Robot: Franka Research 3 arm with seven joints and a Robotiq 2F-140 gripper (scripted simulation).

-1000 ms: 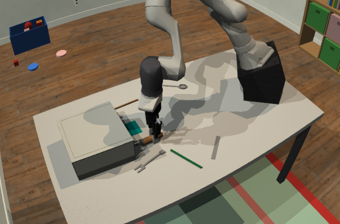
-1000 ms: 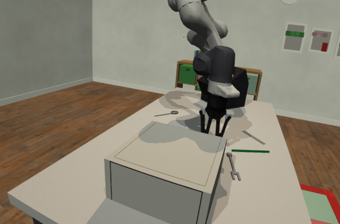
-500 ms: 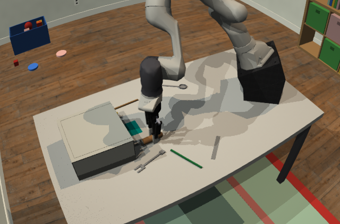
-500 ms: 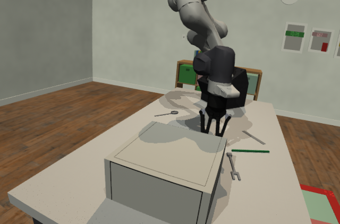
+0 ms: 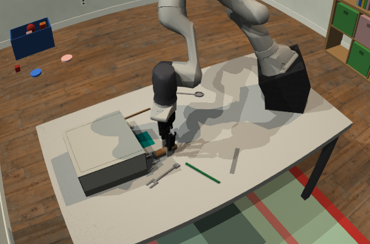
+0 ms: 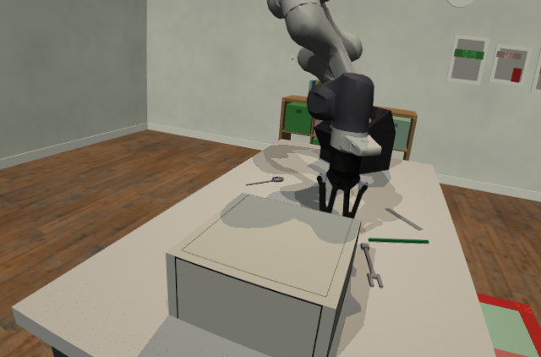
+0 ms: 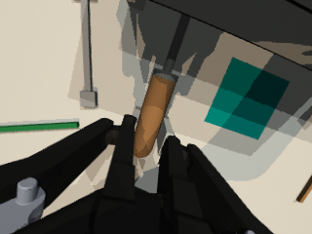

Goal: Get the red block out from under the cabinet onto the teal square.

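Now: the teal square 60 mm ahead of my hand, 130 mm to the right of it and 40 mm below it. Round my hand: tool with grey shaft 140 mm ahead, 40 mm to the right, 20 mm below; then grey forked tool 80 mm ahead, 100 mm to the left, 30 mm below; then green stick 60 mm behind, 180 mm to the left, 30 mm below.
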